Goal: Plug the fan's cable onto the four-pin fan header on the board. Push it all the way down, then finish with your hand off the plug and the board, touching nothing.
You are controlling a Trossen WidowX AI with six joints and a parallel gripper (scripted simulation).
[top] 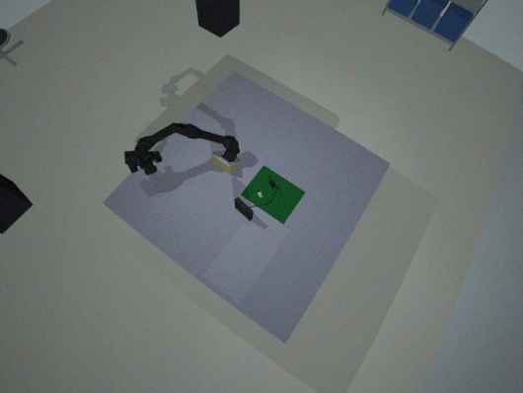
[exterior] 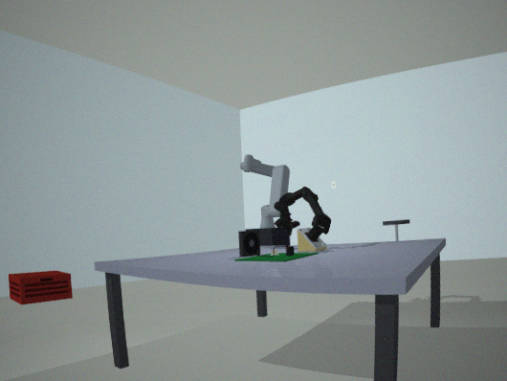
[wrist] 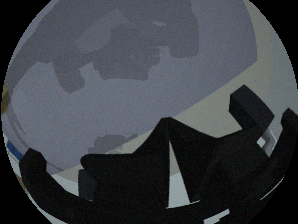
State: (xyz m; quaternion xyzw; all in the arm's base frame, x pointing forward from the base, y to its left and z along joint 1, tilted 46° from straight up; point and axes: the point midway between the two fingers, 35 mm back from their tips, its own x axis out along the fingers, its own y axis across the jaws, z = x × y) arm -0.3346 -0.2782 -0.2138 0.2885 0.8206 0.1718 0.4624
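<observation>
Now: the dark plug 65 cm ahead of my gripper tip, 40 cm to the left of it and 5 cm below it. Round my gripper tip: pale header 63 cm ahead, 31 cm to the left, 7 cm below; black fan 62 cm ahead, 17 cm to the left, 1 cm below; green board 68 cm ahead, 37 cm to the left, 8 cm below.
</observation>
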